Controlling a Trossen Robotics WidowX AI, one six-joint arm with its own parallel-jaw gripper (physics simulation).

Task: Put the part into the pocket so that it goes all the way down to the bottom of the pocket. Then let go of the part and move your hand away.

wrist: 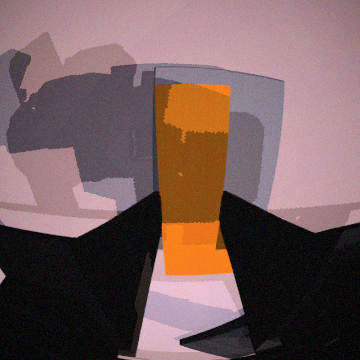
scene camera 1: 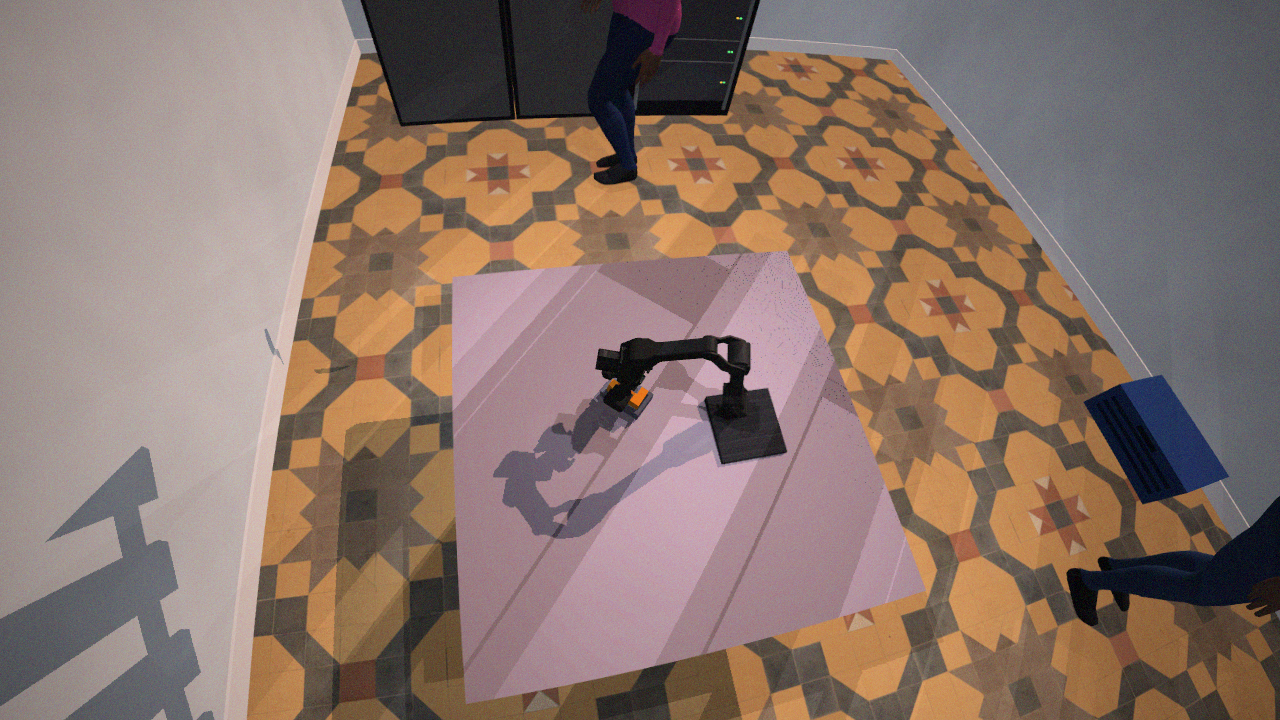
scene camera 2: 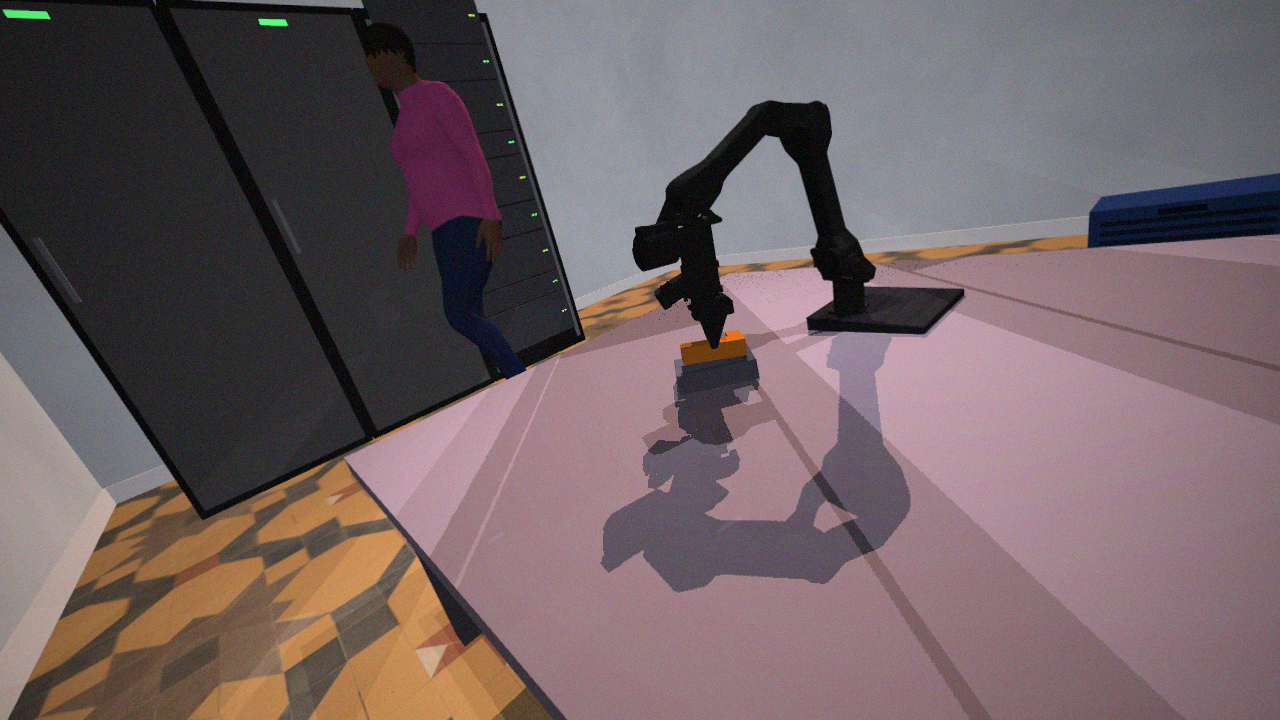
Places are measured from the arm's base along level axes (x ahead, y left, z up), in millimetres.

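Pixels of known places: gripper, fingertip midpoint: (wrist: 189, 198) (scene camera 1: 625, 393) (scene camera 2: 713, 345); arm's base, origin of the base link: (scene camera 1: 730, 410) (scene camera 2: 849, 308).
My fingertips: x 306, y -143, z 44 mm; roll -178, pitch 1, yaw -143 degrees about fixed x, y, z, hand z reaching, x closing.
Ahead of a thing's pixels: the offset from my fingertips to its top centre. Level surfaces: height alone.
The orange part @[dx -11, dy -11, dz +14 mm] (scene camera 1: 639, 396) (scene camera 2: 731, 345) (wrist: 195, 165) is a long rectangular bar. My gripper (scene camera 2: 715, 343) (wrist: 189, 198) is shut on it, one black finger on each side. The grey block with the pocket @[dx -14, dy -16, dz -32 mm] (scene camera 2: 717, 376) (wrist: 272, 115) lies on the table directly below. In scene camera 2 the part's lower edge is at or just above the block's top. In the wrist view the part covers the block's left side, and grey block top with a darker patch shows to its right. The pocket's opening and the part's underside are hidden.
The arm's black base plate (scene camera 1: 747, 434) (scene camera 2: 895, 308) sits on the pink table @[dz -68 mm] (scene camera 1: 537, 617) (scene camera 2: 1029, 573), to the right of the block in both scene views. The arm's shadow falls beside the block. A person (scene camera 1: 617, 89) (scene camera 2: 443, 161) stands beyond the table by dark cabinets.
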